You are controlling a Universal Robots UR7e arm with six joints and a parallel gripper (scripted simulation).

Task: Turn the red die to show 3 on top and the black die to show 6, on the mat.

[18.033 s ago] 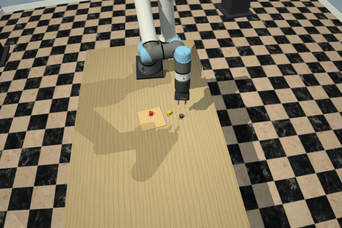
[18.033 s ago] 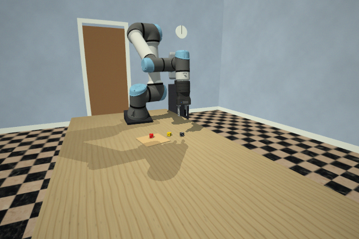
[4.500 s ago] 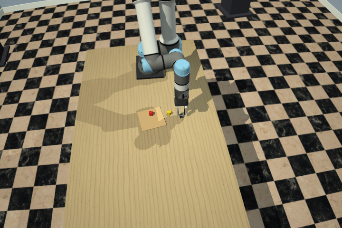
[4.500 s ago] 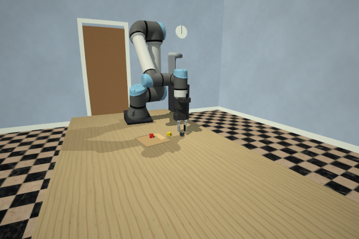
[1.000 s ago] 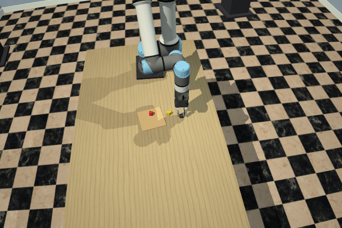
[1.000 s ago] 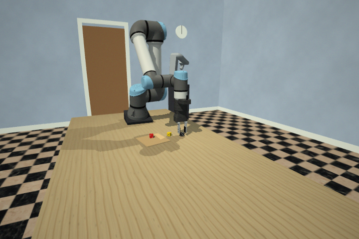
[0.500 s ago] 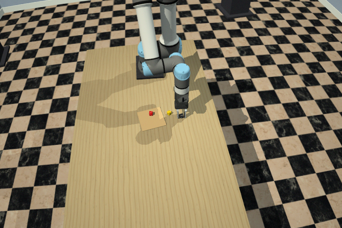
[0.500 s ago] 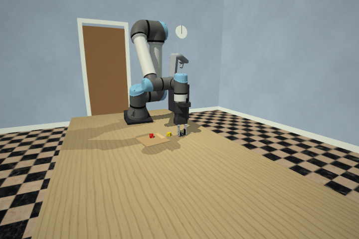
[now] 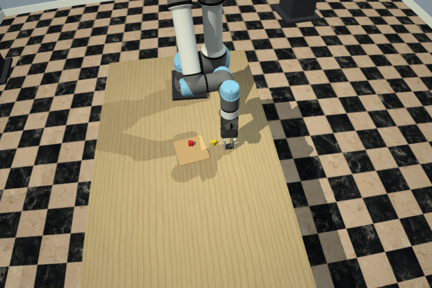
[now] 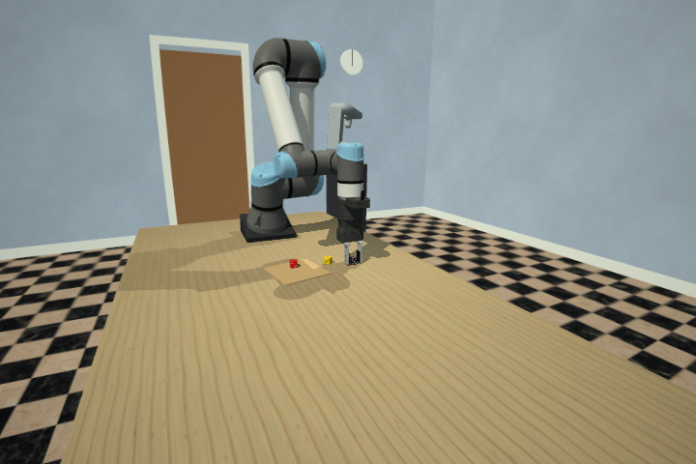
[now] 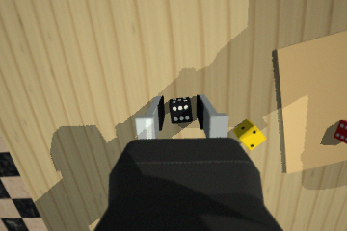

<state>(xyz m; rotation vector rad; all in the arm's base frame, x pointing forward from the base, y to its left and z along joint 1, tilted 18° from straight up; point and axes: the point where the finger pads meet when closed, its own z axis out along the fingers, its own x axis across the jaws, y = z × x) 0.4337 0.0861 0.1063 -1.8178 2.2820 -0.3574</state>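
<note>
The black die is 10 mm below my hand. Round my hand: red die: 70 mm behind, 160 mm to the right, 10 mm below; then yellow die: 50 mm behind, 60 mm to the right, 10 mm below; then tan mat: 40 mm behind, 170 mm to the right, 20 mm below.
</note>
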